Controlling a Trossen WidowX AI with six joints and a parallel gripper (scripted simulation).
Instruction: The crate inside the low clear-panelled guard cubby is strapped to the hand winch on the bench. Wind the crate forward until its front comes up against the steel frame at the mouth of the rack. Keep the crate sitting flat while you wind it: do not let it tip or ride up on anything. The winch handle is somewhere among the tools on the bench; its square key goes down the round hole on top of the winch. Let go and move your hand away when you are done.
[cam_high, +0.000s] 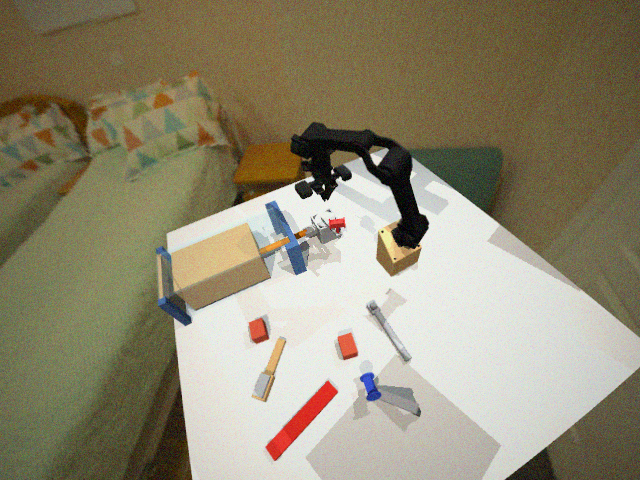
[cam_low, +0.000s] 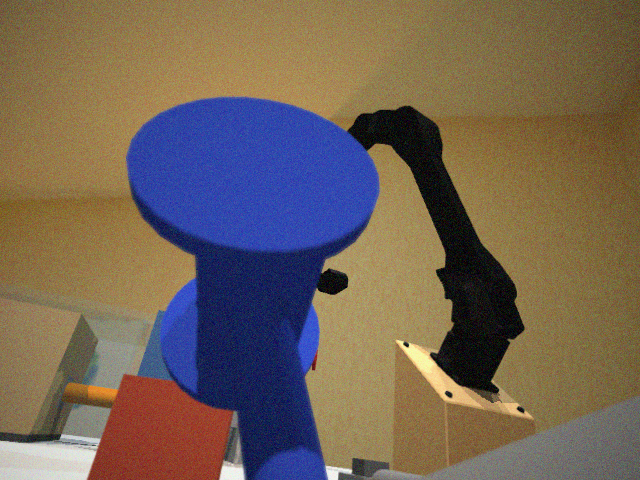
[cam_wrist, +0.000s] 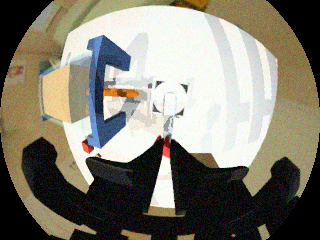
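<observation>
Now: the red grip 80 mm below my gripper tip and 60 mm to the left of it. From my gripper tip the other things lie so: grey winch (190 mm below, 50 mm to the right, 20 mm behind); then winch drum (190 mm below, 40 mm to the right); then grey crank arm (110 mm below, 20 mm to the left).
</observation>
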